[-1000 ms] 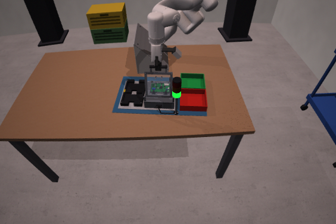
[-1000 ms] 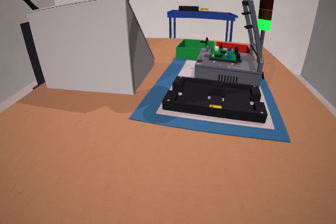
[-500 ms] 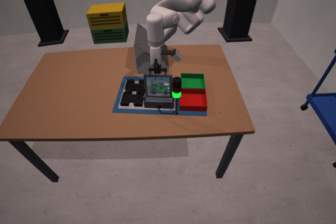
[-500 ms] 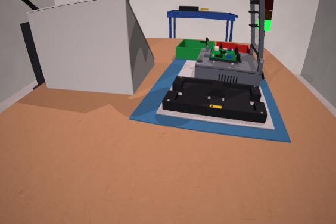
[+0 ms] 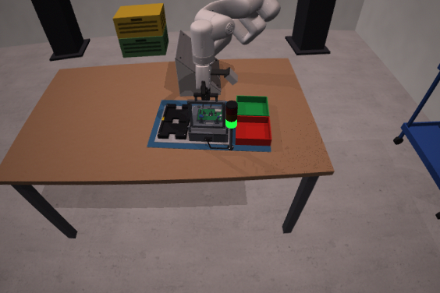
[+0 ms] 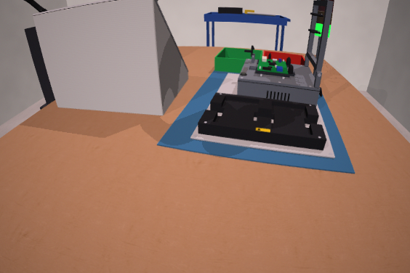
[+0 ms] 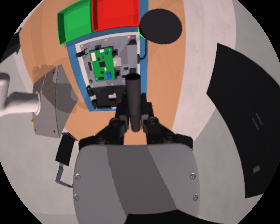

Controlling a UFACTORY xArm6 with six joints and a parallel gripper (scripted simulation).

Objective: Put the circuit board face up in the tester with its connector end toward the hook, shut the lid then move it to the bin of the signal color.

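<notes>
My hand is 200 mm above the green circuit board, 100 mm past it and 20 mm to the right of it. The rest, counted from my hand: latch hook: 190 mm below, 150 mm behind, 90 mm to the left; tester lid: 90 mm below; plate: 210 mm below, 100 mm behind, 20 mm to the left.
</notes>
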